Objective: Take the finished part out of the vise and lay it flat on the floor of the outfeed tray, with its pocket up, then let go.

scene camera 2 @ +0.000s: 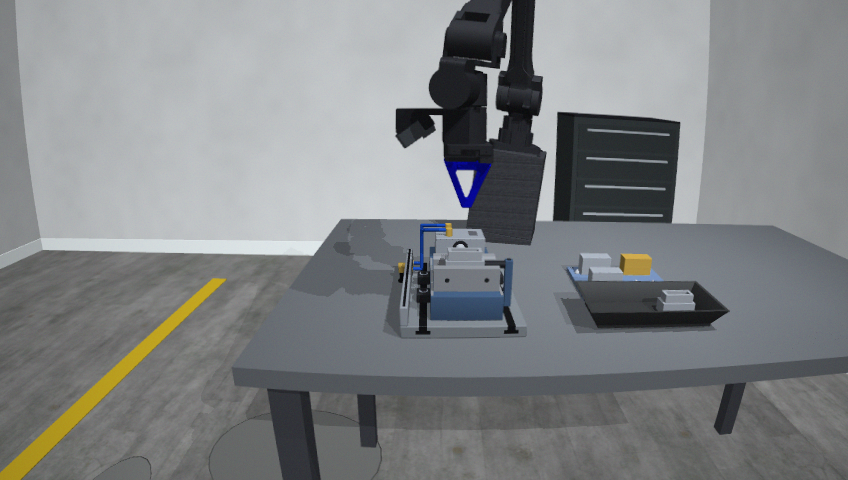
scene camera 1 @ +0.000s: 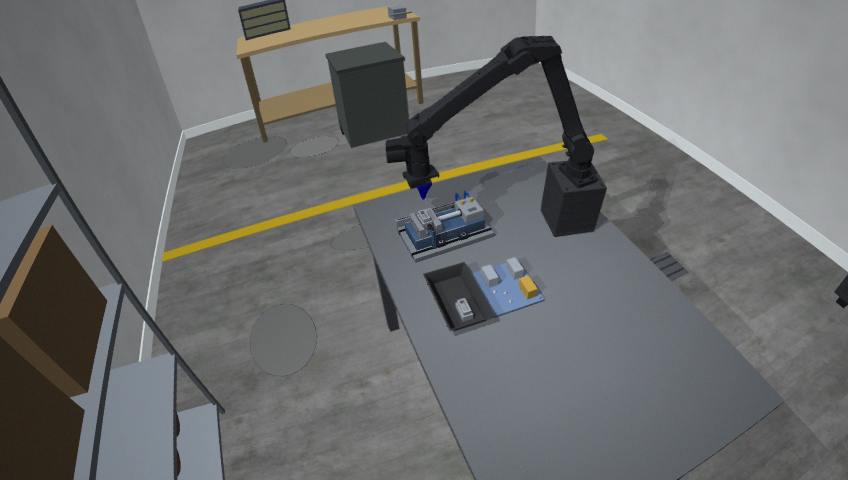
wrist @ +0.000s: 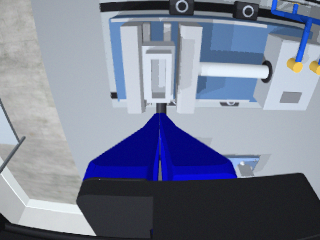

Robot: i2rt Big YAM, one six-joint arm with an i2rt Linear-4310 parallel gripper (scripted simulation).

Observation:
I see my gripper [scene camera 2: 466, 207], a grey part [scene camera 2: 671, 300] and a grey part [wrist: 157, 75].
My gripper is seen too in scene camera 1 [scene camera 1: 422, 198] and in the wrist view [wrist: 159, 120].

